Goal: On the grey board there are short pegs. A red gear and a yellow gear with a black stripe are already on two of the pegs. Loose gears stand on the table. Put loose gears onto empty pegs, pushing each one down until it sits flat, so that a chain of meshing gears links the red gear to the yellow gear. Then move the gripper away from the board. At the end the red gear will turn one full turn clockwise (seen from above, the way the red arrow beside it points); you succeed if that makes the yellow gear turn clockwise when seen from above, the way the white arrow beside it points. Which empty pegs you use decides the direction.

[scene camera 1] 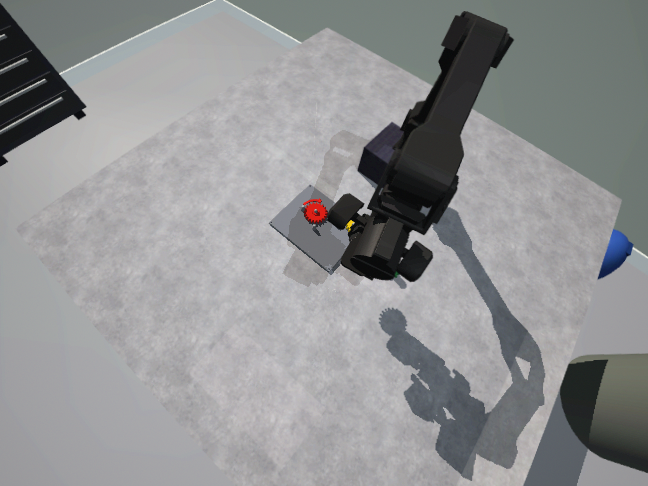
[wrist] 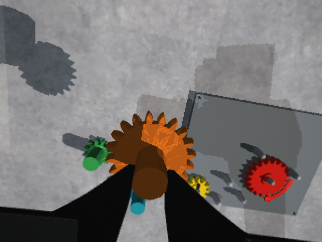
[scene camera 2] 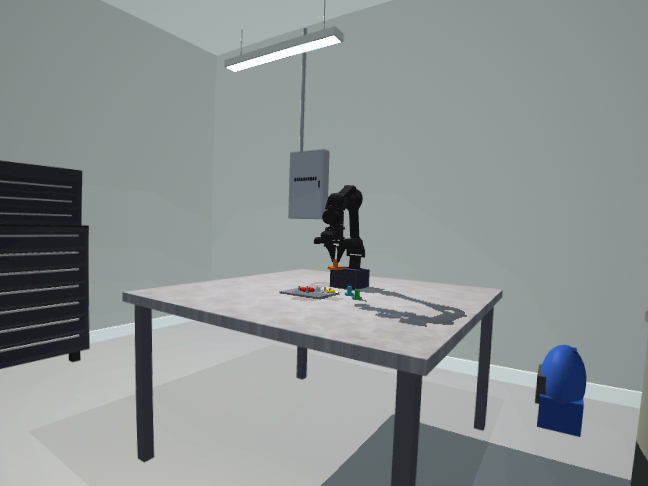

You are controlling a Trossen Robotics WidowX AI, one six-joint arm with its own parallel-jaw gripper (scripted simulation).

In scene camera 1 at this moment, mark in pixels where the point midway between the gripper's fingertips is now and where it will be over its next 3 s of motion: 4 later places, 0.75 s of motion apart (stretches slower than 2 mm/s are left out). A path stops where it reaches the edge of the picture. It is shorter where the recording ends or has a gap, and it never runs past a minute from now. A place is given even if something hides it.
My gripper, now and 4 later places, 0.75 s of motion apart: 368,252; 361,243; 349,232; 343,222; 340,212
